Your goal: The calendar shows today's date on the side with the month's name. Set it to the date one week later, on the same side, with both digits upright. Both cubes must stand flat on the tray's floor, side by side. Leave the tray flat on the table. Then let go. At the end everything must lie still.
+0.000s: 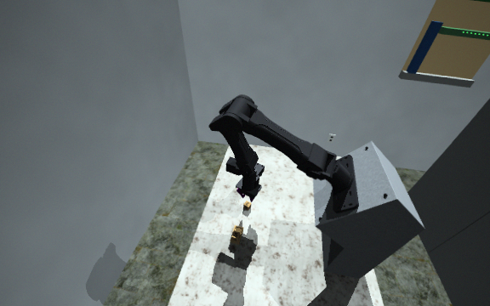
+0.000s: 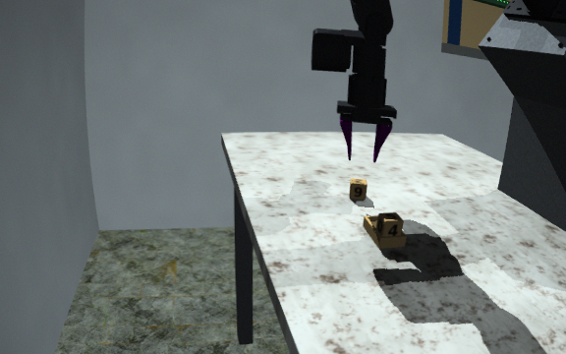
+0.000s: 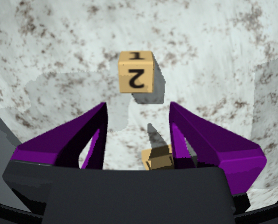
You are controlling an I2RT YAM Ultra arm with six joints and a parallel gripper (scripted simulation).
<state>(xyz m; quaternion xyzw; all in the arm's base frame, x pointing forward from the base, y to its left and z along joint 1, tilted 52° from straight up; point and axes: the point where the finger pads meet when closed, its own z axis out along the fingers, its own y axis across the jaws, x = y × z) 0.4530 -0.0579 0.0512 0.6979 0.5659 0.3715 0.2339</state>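
The wooden digit cube lies 60 mm below my hand.
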